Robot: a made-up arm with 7 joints.
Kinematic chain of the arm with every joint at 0, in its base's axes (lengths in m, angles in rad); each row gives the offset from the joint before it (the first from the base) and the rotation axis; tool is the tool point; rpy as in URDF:
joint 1: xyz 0 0 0.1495 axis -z
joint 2: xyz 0 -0.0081 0.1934 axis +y
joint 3: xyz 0 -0.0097 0.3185 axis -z
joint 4: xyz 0 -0.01 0.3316 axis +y
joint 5: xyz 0 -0.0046 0.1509 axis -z
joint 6: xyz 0 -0.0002 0.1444 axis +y
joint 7: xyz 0 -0.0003 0.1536 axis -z
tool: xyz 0 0 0 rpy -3.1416 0 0
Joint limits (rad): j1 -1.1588..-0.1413 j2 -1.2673..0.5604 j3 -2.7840..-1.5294 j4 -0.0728..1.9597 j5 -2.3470..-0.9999 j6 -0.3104..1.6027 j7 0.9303..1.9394
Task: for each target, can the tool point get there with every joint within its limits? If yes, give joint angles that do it. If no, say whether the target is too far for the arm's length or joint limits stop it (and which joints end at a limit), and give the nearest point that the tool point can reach.
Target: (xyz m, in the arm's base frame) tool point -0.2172 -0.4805 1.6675
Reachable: no: too far | nearest point -0.1675 -0.3705 1.3643 | short by 0.326 m
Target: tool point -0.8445 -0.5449 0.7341
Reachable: yes | joints -0.6762 -1.0948 -2.5392 0.3718 -1.4184 -0.1506 1.2978
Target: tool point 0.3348 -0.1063 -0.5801
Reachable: no: joint limits stop it (at a limit: joint 1, joint 2, joint 3, joint 4, joint 5) | nearest point -0.2300 -0.4726 0.1432 | short by 0.988 m
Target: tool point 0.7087 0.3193 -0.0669
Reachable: no: joint limits stop it (at a limit: joint 1, joint 2, joint 3, joint 4, joint 6) | nearest point 0.2501 0.4190 0.6956 | short by 0.895 m
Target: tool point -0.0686 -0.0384 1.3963
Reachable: yes | joints -0.3482 0.0739 -2.5925 0.3876 -1.8351 0.6615 1.6359
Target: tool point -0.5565 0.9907 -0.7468
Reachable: no: too far | nearest point -0.5970 0.1865 0.1956 | short by 1.240 m
